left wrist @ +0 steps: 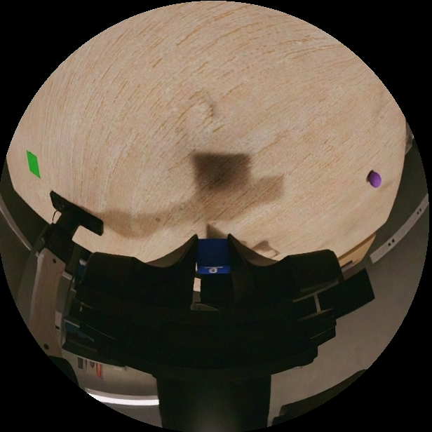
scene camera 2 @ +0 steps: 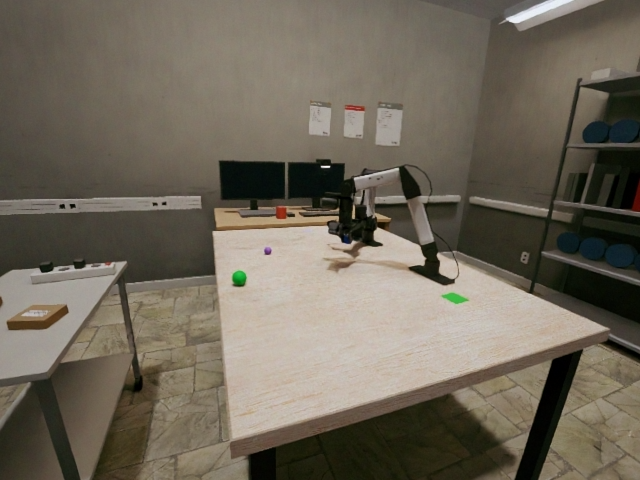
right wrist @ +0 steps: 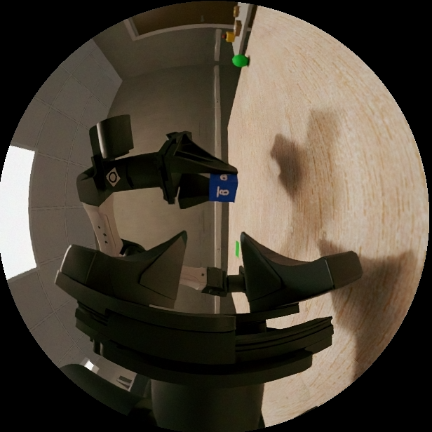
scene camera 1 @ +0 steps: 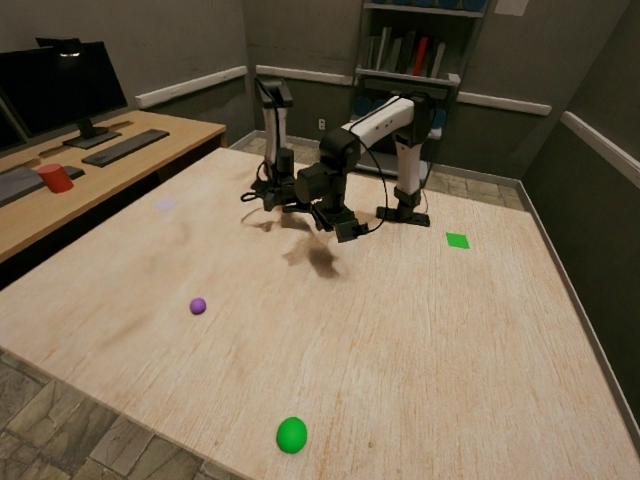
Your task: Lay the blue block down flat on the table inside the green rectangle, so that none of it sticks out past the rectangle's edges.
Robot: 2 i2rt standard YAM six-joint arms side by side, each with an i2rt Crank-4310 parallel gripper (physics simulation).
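Where they show: left gripper, between the fingertips: [scene camera 2: 346,244] [scene camera 1: 323,228]; right gripper, between the fingertips: [scene camera 2: 355,234]; left arm's base, origin of its link: [scene camera 2: 430,275] [scene camera 1: 402,217]; right arm's base, origin of its link: [scene camera 2: 367,241].
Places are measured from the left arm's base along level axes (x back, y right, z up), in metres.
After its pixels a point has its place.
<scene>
The blue block [scene camera 2: 346,238] @[x -0.259, y 0.266, z 0.118 m] [left wrist: 213,255] [right wrist: 223,187] is gripped between the fingers of my left gripper [left wrist: 212,235], held above the table; it is hard to make out in scene camera 1. My right gripper [right wrist: 213,233] is open and empty, its fingers spread a short way from the block in the right wrist view. The green rectangle [scene camera 1: 458,240] @[x -0.083, y -0.195, z 0.001 m] [scene camera 2: 454,298] @[x -0.088, y -0.195, z 0.001 m] [left wrist: 33,164] [right wrist: 237,249] lies flat on the table near the left arm's base, well away from the block, at the right in both scene views.
A purple ball [scene camera 1: 197,305] @[x -0.554, y 0.511, z 0.033 m] [scene camera 2: 267,250] @[x -0.553, y 0.503, z 0.024 m] [left wrist: 374,179] and a larger green ball [scene camera 1: 292,435] @[x -0.754, y 0.210, z 0.054 m] [scene camera 2: 239,277] @[x -0.753, y 0.189, z 0.039 m] [right wrist: 240,61] stand on the table. A pale lilac patch [scene camera 1: 166,204] @[x -0.172, y 0.883, z 0.001 m] lies toward the desk with the monitors. The two arms are close together over the table.
</scene>
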